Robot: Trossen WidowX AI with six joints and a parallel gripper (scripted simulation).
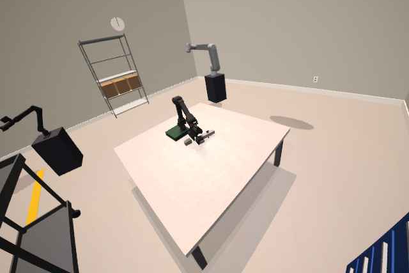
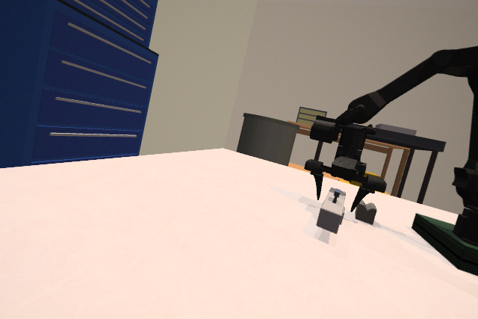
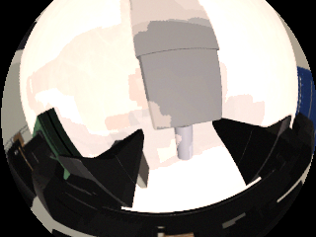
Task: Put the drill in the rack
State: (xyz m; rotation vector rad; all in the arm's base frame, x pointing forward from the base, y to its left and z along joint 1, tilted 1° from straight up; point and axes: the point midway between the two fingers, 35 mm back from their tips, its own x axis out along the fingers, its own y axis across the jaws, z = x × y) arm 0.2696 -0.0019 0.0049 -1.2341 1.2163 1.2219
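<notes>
My gripper tip is now 50 mm to the right of the pale yellow drill and 30 mm below it. Round my gripper tip: grey holder block 110 mm to the left, 20 mm above; dark grey v-notched block 70 mm behind, 60 mm to the right; small dark blue key 140 mm to the left, 30 mm above.
</notes>
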